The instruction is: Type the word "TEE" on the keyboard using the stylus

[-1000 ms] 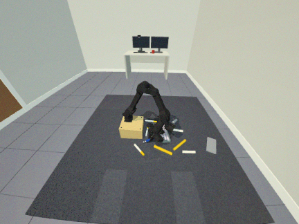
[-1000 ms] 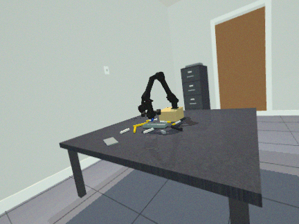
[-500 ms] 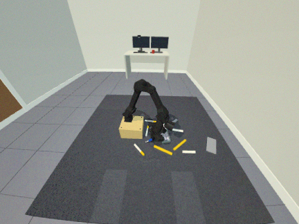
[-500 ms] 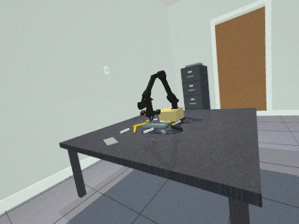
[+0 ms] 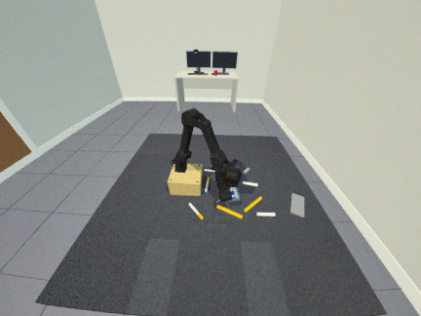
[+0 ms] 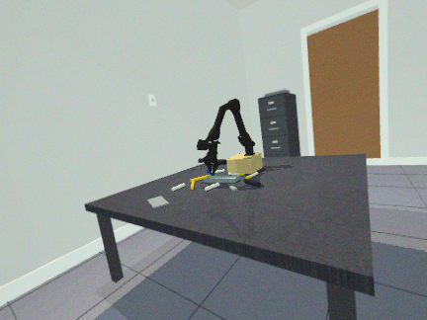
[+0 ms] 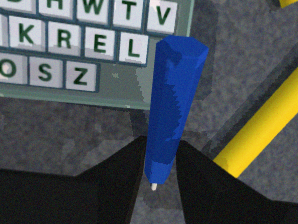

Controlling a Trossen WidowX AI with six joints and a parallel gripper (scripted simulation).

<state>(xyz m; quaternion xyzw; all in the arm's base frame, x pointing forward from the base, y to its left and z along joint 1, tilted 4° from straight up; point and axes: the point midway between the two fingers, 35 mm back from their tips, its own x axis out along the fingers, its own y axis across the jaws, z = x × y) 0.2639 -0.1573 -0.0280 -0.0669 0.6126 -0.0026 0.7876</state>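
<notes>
The L key lies 50 mm ahead of my gripper tip, 30 mm to the left of it and 20 mm below it. From my gripper tip the other things lie so: E key 50 mm to the left, 50 mm ahead, 20 mm below; T key 70 mm ahead, 30 mm to the left, 20 mm below; blue stylus 10 mm below, 10 mm behind.
</notes>
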